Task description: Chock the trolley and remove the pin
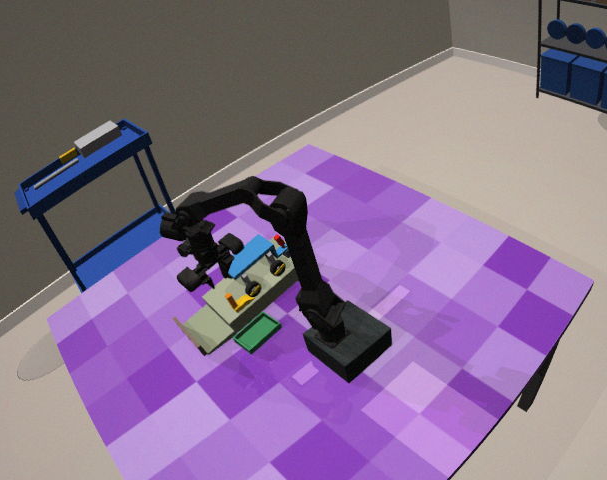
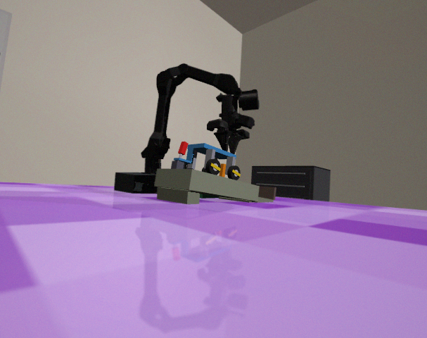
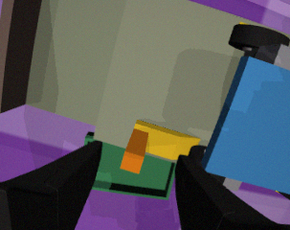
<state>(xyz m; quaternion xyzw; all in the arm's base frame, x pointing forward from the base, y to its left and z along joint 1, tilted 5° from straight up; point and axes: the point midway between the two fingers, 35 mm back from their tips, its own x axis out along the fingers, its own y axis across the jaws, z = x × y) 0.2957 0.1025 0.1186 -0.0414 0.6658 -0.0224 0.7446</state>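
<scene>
My gripper tip is now 22 cm to the left of the red-headed stop pin, 3 cm above it and 1 cm past it. The rest, counted from my gripper tip: yellow chock 7 cm below, 3 cm behind, 2 cm to the right; green tray 16 cm below, 9 cm behind; blue trolley 12 cm to the right, 5 cm below, 2 cm ahead.
</scene>
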